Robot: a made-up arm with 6 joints.
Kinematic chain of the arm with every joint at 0, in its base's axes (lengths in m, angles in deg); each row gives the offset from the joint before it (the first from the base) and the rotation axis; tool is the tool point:
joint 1: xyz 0 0 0.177 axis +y
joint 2: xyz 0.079 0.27 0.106 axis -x
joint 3: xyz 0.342 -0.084 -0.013 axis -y
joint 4: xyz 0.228 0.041 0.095 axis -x
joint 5: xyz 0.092 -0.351 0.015 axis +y
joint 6: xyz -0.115 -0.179 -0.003 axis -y
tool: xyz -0.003 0 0.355
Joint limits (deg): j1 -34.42..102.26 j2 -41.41..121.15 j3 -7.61..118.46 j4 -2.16..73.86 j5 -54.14..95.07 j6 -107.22..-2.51
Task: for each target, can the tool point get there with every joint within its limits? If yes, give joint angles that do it. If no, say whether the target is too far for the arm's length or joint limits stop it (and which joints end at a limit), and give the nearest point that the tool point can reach.
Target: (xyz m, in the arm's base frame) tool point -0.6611 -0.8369 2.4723
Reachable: no: too far | nearest point -0.0684 -0.1464 1.2440 | short by 1.529 m
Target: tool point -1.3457 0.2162 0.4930
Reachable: no: joint limits stop it (at a limit: joint 1, joint 5, joint 6) | nearest point -0.6402 0.2397 0.4914 | short by 0.706 m
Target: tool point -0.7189 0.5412 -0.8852
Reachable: no: joint limits stop it (at a limit: joint 1, joint 2, joint 3, joint 4, joint 6) | nearest point -0.5145 0.7275 -0.7750 | short by 0.298 m
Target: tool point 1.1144 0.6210 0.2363
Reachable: yes | joints 33.57 91.81 19.31 13.83 48.98 -67.10
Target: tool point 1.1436 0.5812 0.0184
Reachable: yes | joints 49.02 59.93 14.51 46.54 53.42 -54.82
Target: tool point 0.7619 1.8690 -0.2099
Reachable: no: too far | nearest point 0.5974 1.1616 -0.1264 | short by 0.731 m
